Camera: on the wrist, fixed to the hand. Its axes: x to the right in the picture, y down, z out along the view.
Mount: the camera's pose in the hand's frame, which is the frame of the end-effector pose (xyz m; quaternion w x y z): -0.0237 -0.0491 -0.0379 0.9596 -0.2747 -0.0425 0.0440
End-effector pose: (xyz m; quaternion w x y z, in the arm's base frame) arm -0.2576 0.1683 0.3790 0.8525 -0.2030 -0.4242 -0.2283
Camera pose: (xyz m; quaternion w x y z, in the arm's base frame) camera -0.2740 0.1131 0.3460 0.7543 -0.4573 -0.3716 -0.2895
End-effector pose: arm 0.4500 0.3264 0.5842 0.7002 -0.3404 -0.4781 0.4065
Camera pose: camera 0.4928 0.2804 0.6056 0.5402 -0.5228 -0.5852 0.3040
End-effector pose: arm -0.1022 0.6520 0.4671 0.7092 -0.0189 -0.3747 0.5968
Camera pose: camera -0.0405 0.6335 0.4511 0.6332 -0.2041 -0.5528 0.5018
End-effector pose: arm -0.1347 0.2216 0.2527 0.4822 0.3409 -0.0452 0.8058
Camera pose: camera -0.1070 0.2452 0.1971 0.5190 0.2269 -0.3002 0.7675
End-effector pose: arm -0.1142 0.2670 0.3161 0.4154 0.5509 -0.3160 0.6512
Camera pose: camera -0.0866 0.3177 0.2833 0.5079 0.4283 -0.5240 0.5330
